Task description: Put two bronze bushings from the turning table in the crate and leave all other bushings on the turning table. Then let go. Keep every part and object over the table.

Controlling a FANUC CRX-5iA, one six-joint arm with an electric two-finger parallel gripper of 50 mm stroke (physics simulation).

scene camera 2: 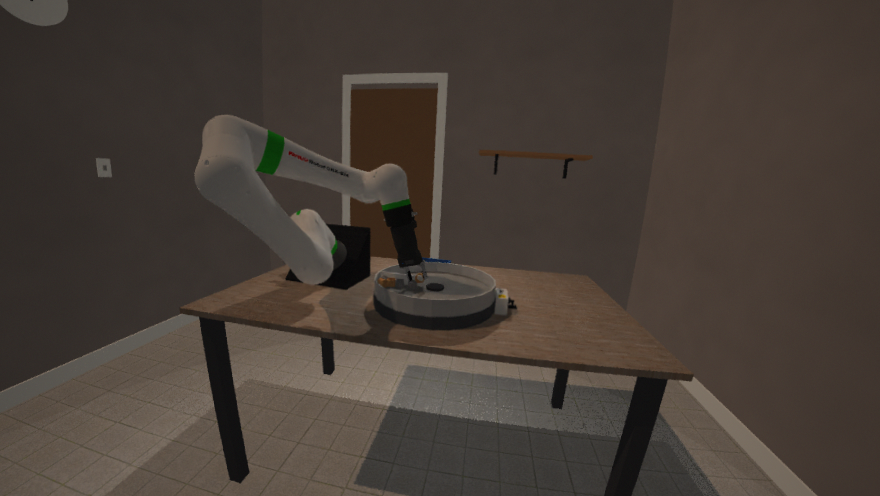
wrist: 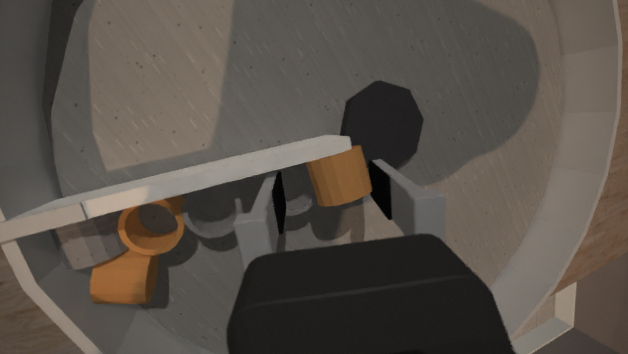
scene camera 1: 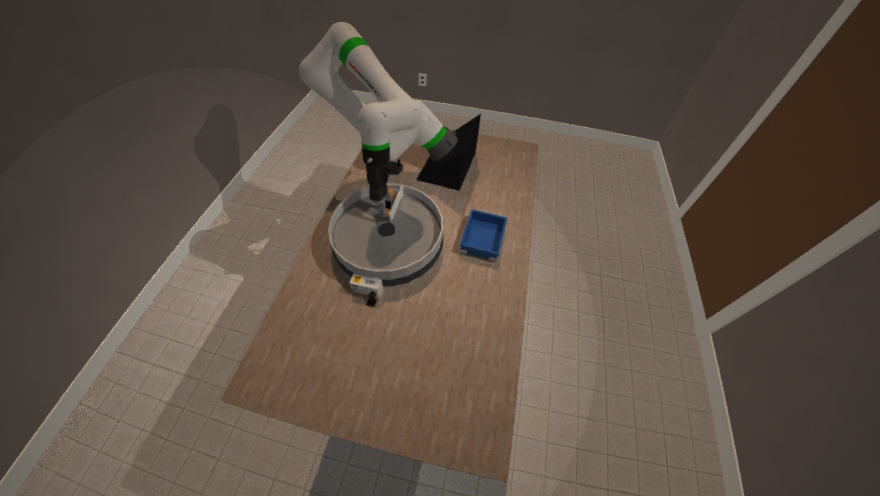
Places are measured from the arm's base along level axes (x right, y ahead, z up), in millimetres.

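Pixels of known places: gripper, fingertip midpoint: [scene camera 2: 417,279] [wrist: 326,183] [scene camera 1: 385,212]; arm's base, link origin: [scene camera 1: 445,149].
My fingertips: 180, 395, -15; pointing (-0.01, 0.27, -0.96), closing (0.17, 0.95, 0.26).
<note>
Ahead of a thing's pixels: the offset from my fingertips to its top centre, as dx, dy, dz. "*": to the spot under its first point.
The turning table [scene camera 1: 387,272] [scene camera 2: 434,309] [wrist: 590,100] holds bronze bushings. One bronze bushing @[-4, +7, +23] [scene camera 1: 387,213] [scene camera 2: 419,277] [wrist: 341,177] is beside the free end of the pale bar. My gripper [scene camera 1: 382,209] [scene camera 2: 416,274] [wrist: 326,183] is open and empty over it; in the wrist view it shows between the fingers, nearer the right one. Another bronze bushing @[-10, -97, -8] [wrist: 151,245], its bore facing the camera, touches a bushing @[+12, -122, -2] [wrist: 124,281] on its side near the wall. Faint grey ring shapes @[-7, -65, -8] [wrist: 212,232] and a grey cylinder @[-17, -128, -2] [wrist: 90,250] are hard to identify. The blue crate @[-382, +4, -35] [scene camera 1: 483,234] [scene camera 2: 437,260] shows no bushing in scene camera 1.
The pale bar @[* -34, -69, -19] [scene camera 1: 398,203] [wrist: 215,172] runs from the turning table's wall towards the black hub @[-15, +60, -24] [scene camera 1: 386,229] [scene camera 2: 435,287] [wrist: 382,120]. A white box @[+8, +292, -27] [scene camera 1: 366,285] [scene camera 2: 502,301] is at the turning table's outer side. A black panel [scene camera 1: 459,163] [scene camera 2: 354,252] stands by the arm base.
</note>
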